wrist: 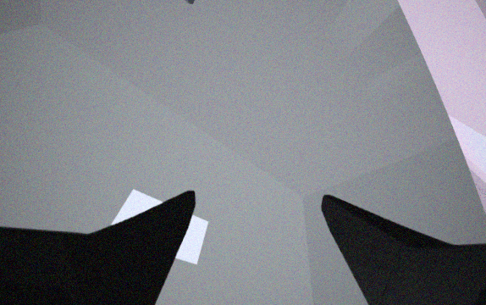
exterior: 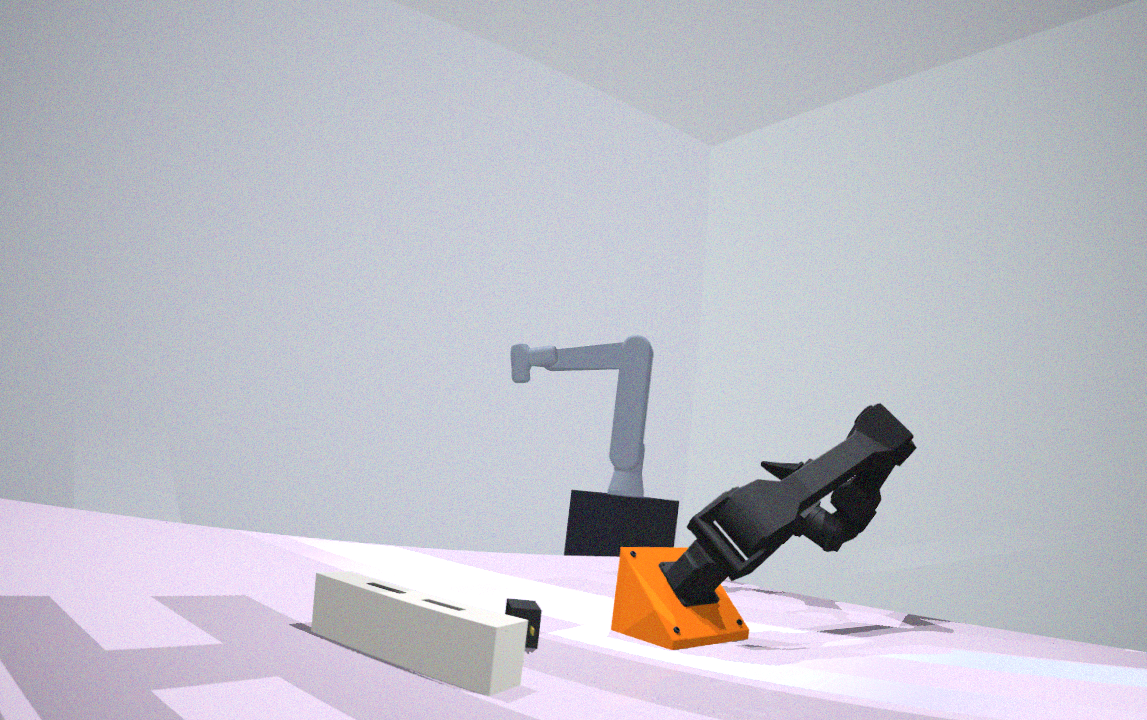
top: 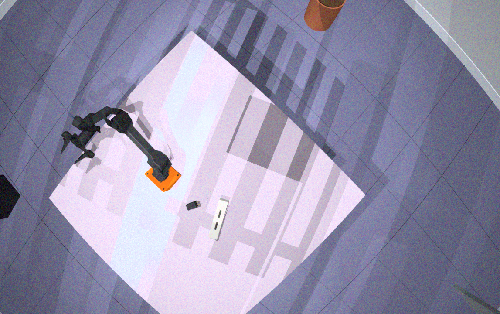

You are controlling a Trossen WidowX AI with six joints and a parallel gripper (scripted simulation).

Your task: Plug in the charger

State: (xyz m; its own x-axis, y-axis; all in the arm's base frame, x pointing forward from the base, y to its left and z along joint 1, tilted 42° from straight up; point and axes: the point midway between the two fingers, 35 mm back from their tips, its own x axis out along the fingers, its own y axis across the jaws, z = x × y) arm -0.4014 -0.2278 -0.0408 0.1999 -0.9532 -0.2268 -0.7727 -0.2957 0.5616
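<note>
Right now the two-prong charger is 62 cm ahead of my gripper tip, 22 cm to the left of it and 18 cm below it.
</note>
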